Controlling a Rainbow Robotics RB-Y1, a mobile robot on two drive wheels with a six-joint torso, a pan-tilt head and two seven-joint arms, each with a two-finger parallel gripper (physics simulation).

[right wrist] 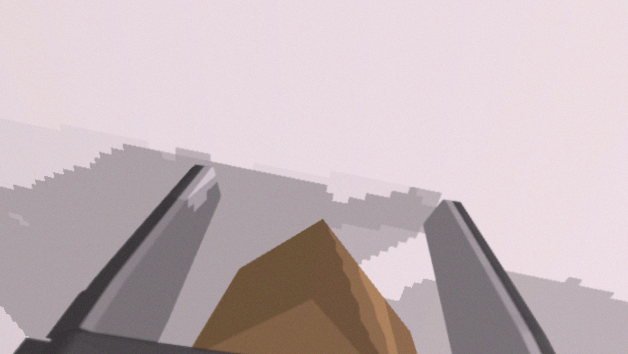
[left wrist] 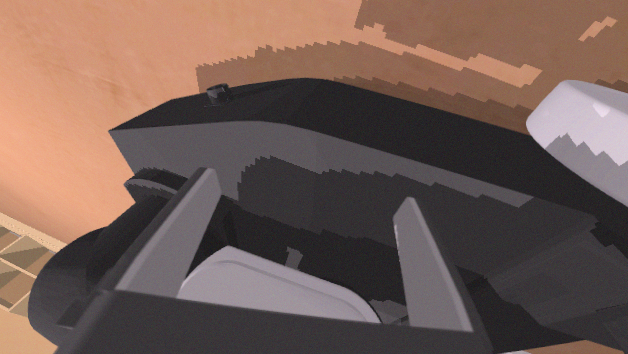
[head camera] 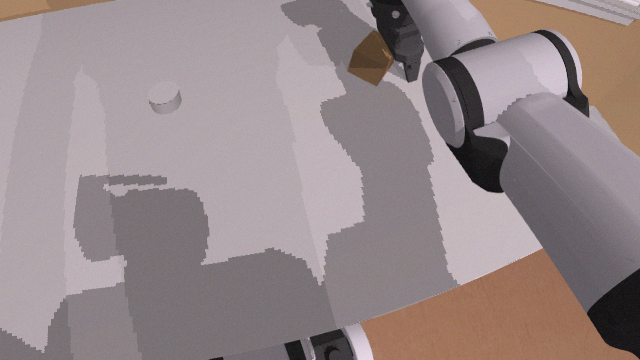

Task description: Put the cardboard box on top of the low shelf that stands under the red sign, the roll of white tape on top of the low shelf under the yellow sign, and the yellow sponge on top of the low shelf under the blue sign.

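Frame: origin at the robot's base, x ahead, y left, z up, level; centimetres.
Seen in the pictures: left gripper, fingertip midpoint: (left wrist: 310, 194); right gripper, fingertip midpoint: (right wrist: 326, 197) (head camera: 400, 60).
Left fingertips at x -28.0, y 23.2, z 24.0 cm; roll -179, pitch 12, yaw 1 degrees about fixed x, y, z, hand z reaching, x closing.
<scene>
A point is followed by its place in that frame.
The brown cardboard box (head camera: 371, 59) @[x 44.2, y -29.5, z 77.0 cm] (right wrist: 310, 300) @[x 48.3, y -37.8, z 77.1 cm] rests on the white table (head camera: 240, 150) @[x 33.9, y -5.6, z 72.1 cm]. My right gripper (head camera: 399, 71) @[x 48.3, y -39.4, z 72.9 cm] (right wrist: 326, 197) @[x 48.3, y -39.4, z 72.9 cm] is open beside it; in the right wrist view the box shows low between the two spread fingers, not gripped, its lower part cut off by the frame. A short white cylinder, the roll of tape (head camera: 165, 97) @[x 44.8, y 4.1, z 74.5 cm], stands on the table at the left of the head view. My left gripper (left wrist: 310, 194) @[x -28.0, y 23.2, z 24.0 cm] is open, with the robot's dark and white body parts behind its fingers. The yellow sponge, the low shelves and the coloured signs do not show.
The table's near edge crosses the lower right of the head view, beside orange-brown floor. A white slatted object (head camera: 600, 9) @[x 75.2, y -164.2, z 79.4 cm] stands at the top right. Light lattice-like framing (left wrist: 20, 267) @[x -317.8, y -227.5, z 32.5 cm] shows at the left wrist view's lower left. My right arm spans the head view's right side.
</scene>
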